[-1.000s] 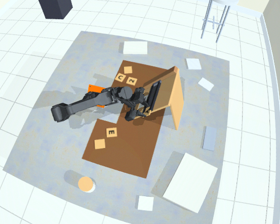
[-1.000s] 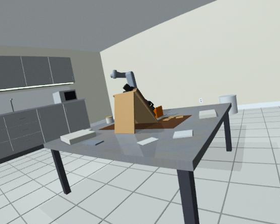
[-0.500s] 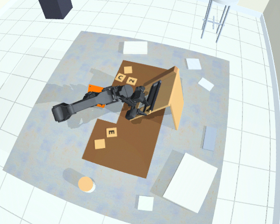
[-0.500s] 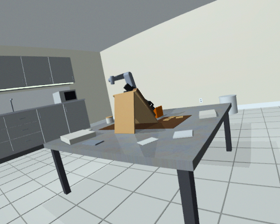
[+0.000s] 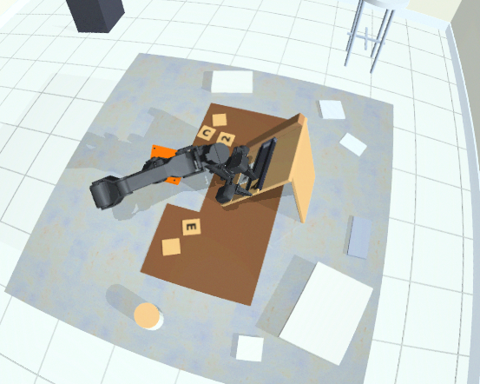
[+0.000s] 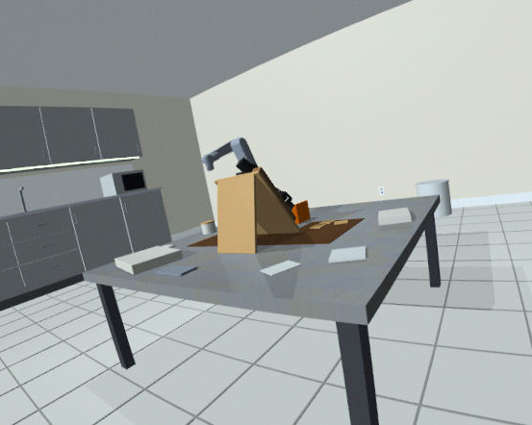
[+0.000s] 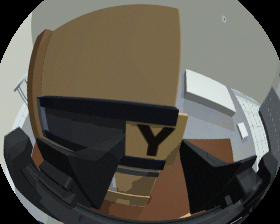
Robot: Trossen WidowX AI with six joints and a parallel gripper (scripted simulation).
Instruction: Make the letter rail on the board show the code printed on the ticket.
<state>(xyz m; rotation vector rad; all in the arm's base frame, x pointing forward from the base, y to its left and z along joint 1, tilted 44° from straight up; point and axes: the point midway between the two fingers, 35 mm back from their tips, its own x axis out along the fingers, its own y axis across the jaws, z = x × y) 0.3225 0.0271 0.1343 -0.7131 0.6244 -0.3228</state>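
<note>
The white ticket is 40 mm behind my gripper tip, 90 mm to the left of it and 80 mm below it. Round my gripper tip: grey card 390 mm ahead, 20 mm to the right, 160 mm below; then white box 310 mm ahead, 310 mm to the right, 150 mm below; then brown mat 140 mm behind, 60 mm to the left, 170 mm below.
</note>
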